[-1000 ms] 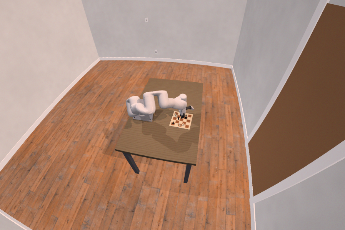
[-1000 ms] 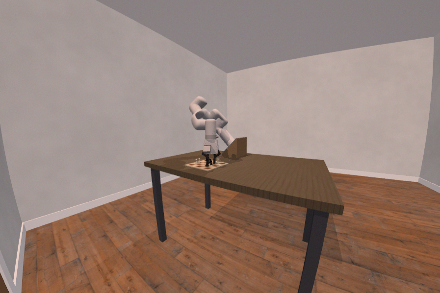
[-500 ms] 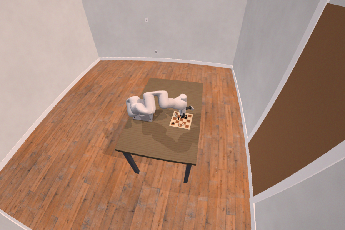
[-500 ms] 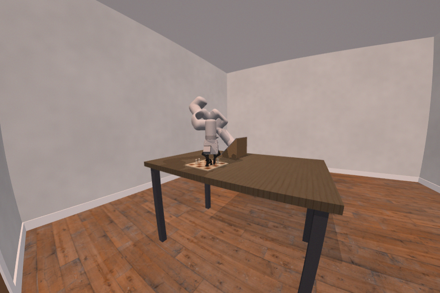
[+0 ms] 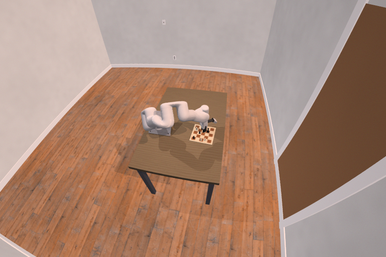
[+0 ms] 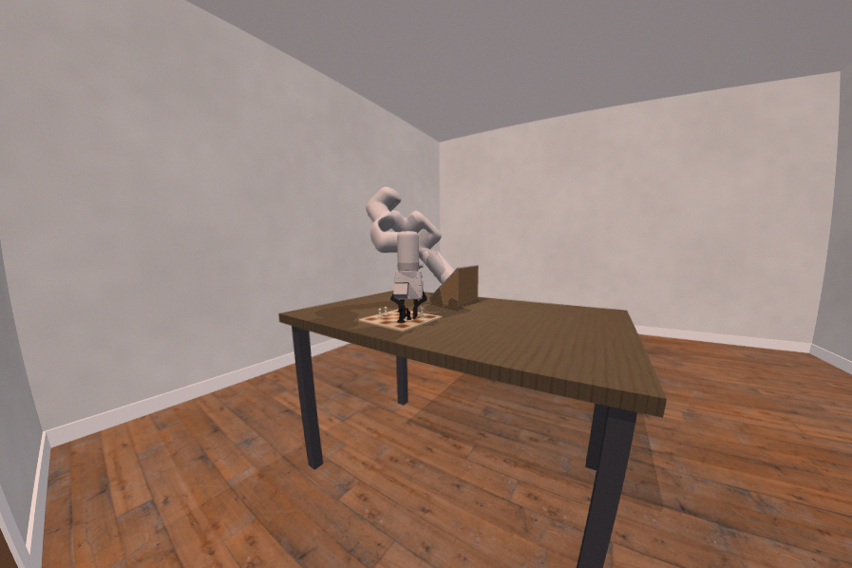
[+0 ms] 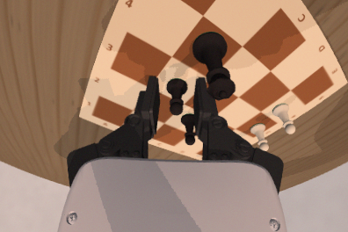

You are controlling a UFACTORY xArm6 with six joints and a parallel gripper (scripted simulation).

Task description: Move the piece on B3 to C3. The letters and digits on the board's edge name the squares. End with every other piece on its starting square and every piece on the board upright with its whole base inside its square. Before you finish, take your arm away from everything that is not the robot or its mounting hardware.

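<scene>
My hand is 40 mm to the left of the chessboard and 30 mm above it. From my hand the other things lie so: white piece: 70 mm behind, 10 mm to the left, 10 mm below; tall black piece: 40 mm ahead, 10 mm to the right.
</scene>
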